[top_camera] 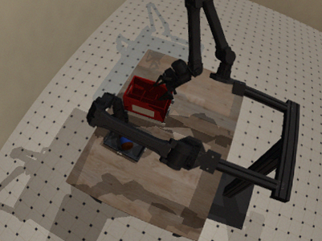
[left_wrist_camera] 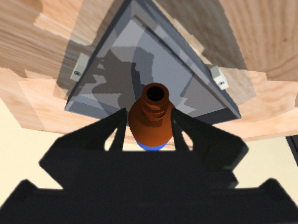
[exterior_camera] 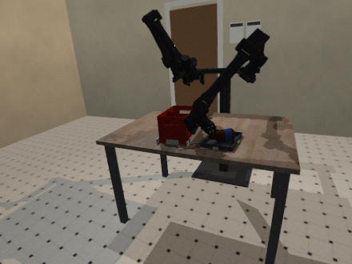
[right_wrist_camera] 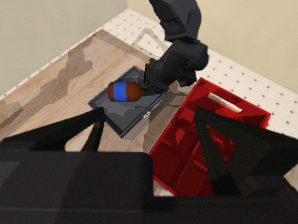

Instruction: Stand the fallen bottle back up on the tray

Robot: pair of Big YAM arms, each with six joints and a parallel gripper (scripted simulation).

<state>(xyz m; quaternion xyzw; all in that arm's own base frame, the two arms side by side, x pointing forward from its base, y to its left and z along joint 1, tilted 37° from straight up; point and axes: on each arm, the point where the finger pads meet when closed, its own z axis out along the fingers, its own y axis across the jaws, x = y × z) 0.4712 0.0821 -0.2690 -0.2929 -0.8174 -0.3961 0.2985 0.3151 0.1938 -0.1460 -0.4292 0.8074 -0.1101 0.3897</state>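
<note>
My left gripper is now 40 mm to the right of the brown bottle, 40 mm past it and 20 mm above it. The rest, counted from my left hand: red crate: 250 mm to the right, 50 mm behind, 30 mm above; dark tray: 60 mm behind, 50 mm below, 40 mm to the left.
</note>
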